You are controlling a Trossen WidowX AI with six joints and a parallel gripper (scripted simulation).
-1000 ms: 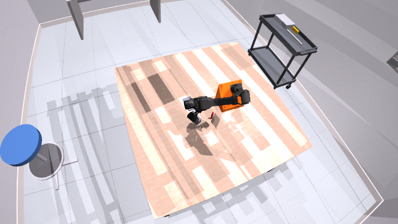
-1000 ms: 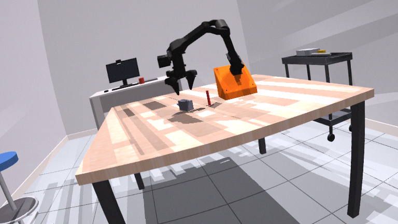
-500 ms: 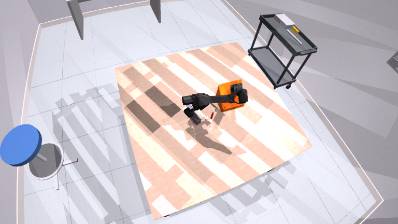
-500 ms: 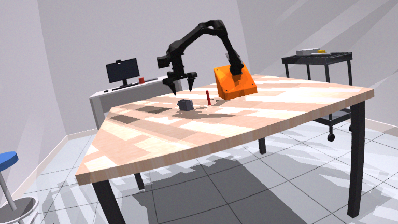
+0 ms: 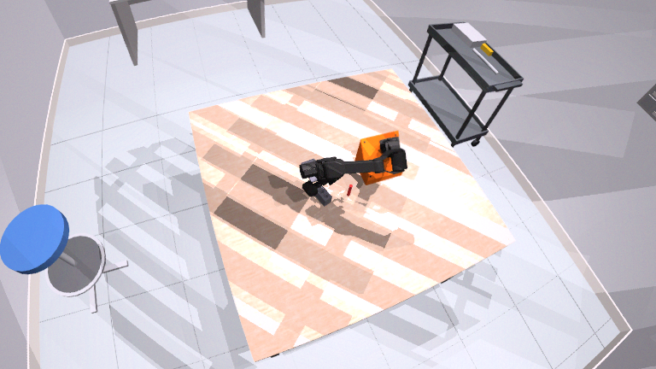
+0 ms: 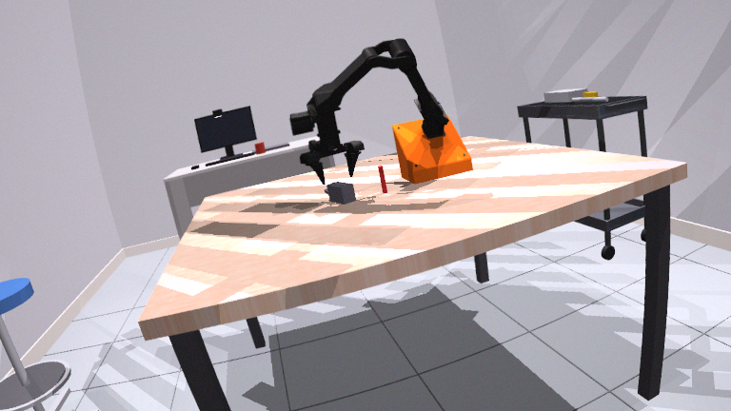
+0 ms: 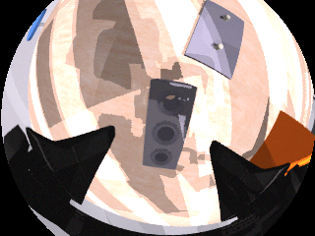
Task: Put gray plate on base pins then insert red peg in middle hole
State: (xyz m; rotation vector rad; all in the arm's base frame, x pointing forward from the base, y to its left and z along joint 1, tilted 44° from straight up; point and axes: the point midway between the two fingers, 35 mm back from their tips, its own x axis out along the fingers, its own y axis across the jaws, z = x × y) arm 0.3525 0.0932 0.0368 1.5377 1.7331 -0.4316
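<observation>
My gripper tip is now 20 mm above the gray plate. Round my gripper tip: dark base: 140 mm to the right, 50 mm below, 10 mm behind; then red peg: 130 mm behind, 30 mm to the left, 20 mm below.
</observation>
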